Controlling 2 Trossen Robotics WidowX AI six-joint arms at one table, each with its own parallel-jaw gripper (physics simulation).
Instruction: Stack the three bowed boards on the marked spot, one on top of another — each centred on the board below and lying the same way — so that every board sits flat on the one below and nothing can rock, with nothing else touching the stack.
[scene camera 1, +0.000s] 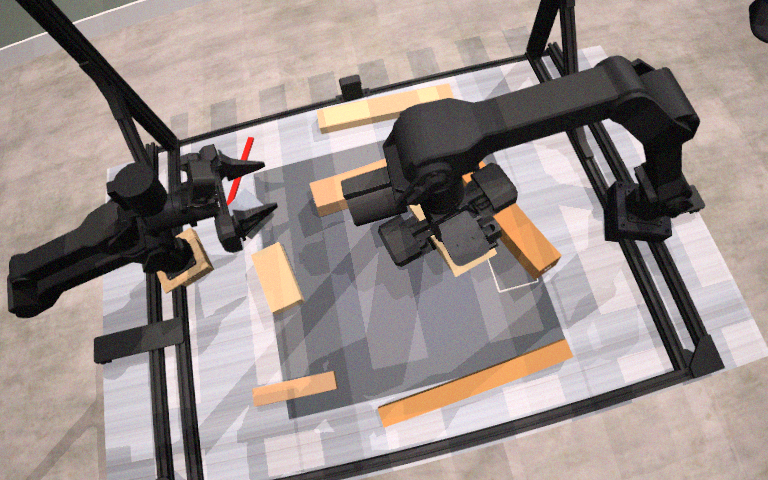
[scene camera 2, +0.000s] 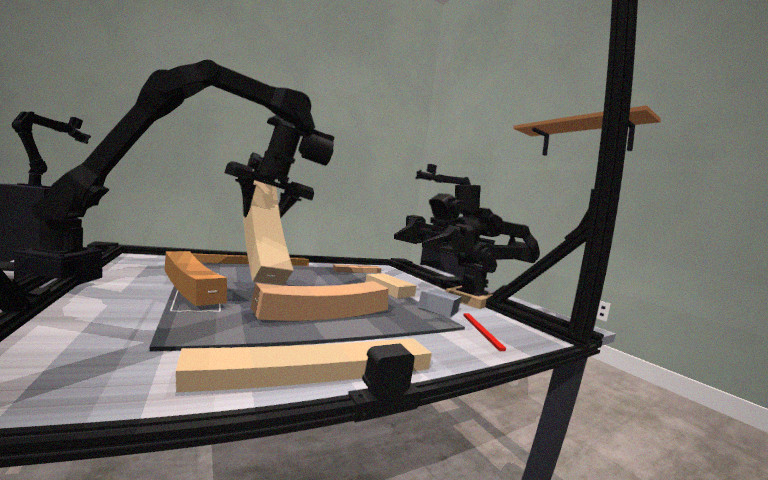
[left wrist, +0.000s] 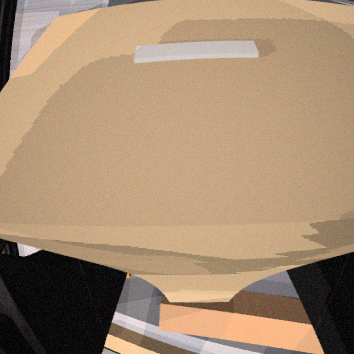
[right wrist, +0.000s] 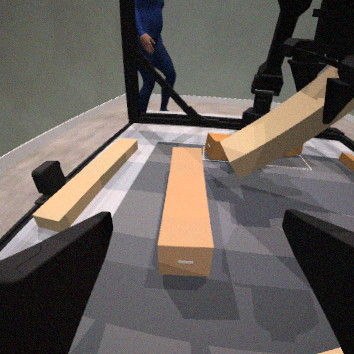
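Note:
A pale bowed board is held steeply tilted. My left gripper is shut on its upper end; the lower end hangs over the mat, behind the light-orange board in scene camera 2. A dark-orange bowed board lies over part of the white outline. The light-orange bowed board lies on the mat, apart from it. My right gripper is open and empty, raised near the mat's edge.
A long pale bar lies outside the mat. A pale block, a grey block, a red stick, a short orange strip and a long orange strip lie around the mat.

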